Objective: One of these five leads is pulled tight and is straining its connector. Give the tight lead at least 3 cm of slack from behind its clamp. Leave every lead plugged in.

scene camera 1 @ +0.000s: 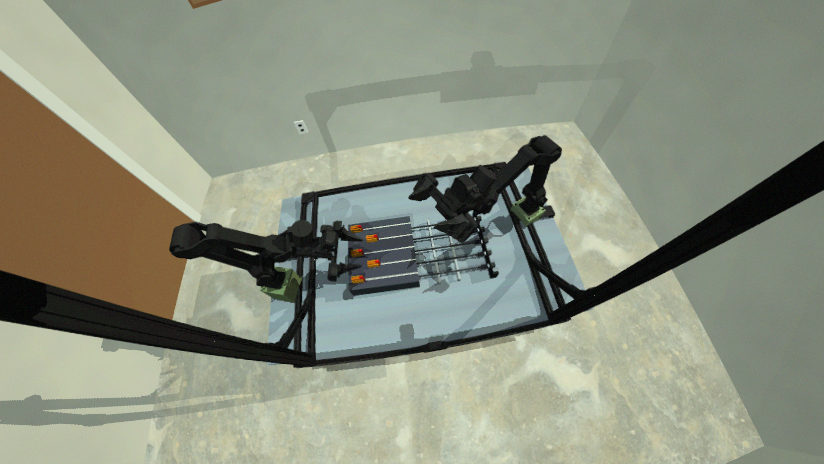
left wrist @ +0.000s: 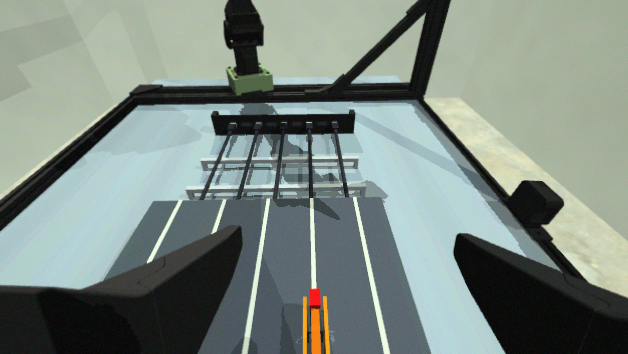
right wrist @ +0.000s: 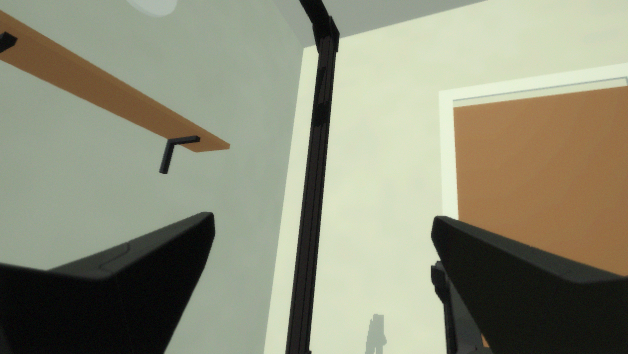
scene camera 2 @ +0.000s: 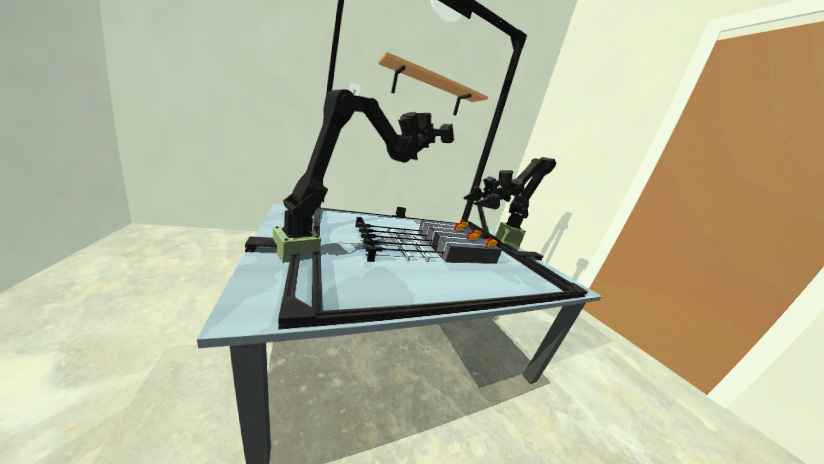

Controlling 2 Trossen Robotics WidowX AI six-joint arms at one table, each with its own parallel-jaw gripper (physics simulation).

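Seen in the pictures: left gripper, between the fingertips: [scene camera 1: 362,252] [left wrist: 346,239] [scene camera 2: 468,200]; right gripper, between the fingertips: [scene camera 1: 421,211] [right wrist: 325,224] [scene camera 2: 442,124]; left arm's base, origin of its link: [scene camera 1: 275,279] [scene camera 2: 513,226]; right arm's base, origin of its link: [scene camera 1: 529,207] [left wrist: 248,70] [scene camera 2: 297,232].
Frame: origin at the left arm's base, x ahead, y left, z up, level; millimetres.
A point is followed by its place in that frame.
Five dark leads run side by side from a black connector bar [left wrist: 218,125] {x 702, y 415, z -87 mm} [scene camera 2: 370,254] {x 715, y 430, z -85 mm} to a dark grey block [scene camera 1: 397,282] {x 438, y 65, z -43 mm} [scene camera 2: 469,254] {x 350, y 320, z -73 mm} [left wrist: 400,300]. They look plugged in; which one is tight cannot be told. White lines cross the block's top to orange and red clamps. The second clamp [scene camera 1: 371,237] {x 314, y 221, z -21 mm} and fourth clamp [scene camera 1: 373,262] {x 343, y 121, z -20 mm} sit closer to the bar than the others. In the left wrist view a clamp [left wrist: 315,322] {x 342, y 121, z -19 mm} lies on the fourth line from the left. My left gripper [scene camera 1: 359,252] {x 331, y 106, z 93 mm} [left wrist: 346,239] {x 331, y 106, z 93 mm} is open above the clamp end. My right gripper [right wrist: 325,224] {x 531, y 100, z 366 mm} is open, high up, pointing at the walls.
Two low pale rails [left wrist: 250,160] {x 598, y 296, z -84 mm} [left wrist: 325,188] {x 565, y 158, z -91 mm} cross beneath the leads between bar and block. A black frame [scene camera 1: 374,357] {x 393, y -188, z -115 mm} [scene camera 2: 403,315] {x 622, y 660, z -103 mm} surrounds the work area. A small black box [left wrist: 536,202] {x 576, y -120, z -66 mm} stands at the frame's right side in the left wrist view.
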